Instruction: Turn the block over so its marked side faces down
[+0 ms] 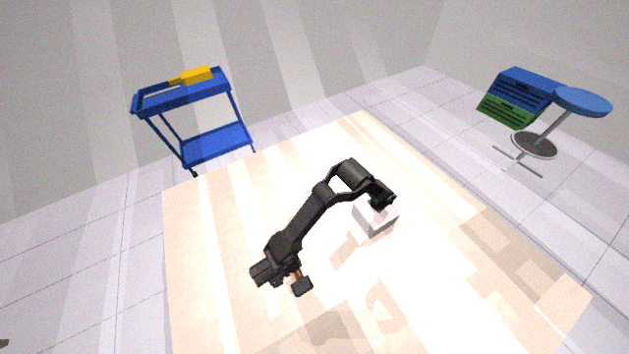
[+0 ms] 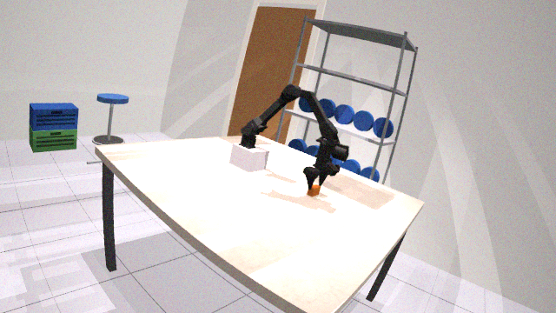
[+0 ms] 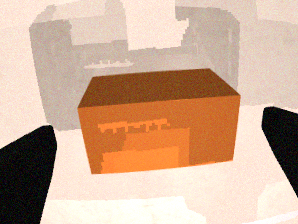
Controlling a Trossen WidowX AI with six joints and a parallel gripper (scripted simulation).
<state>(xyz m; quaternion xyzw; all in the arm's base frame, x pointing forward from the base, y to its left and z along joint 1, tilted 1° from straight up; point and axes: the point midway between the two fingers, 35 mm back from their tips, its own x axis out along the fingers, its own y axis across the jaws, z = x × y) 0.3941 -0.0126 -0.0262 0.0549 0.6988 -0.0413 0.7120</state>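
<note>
Now: gripper tip 10 mm past the orange block and 10 mm above it.
</note>
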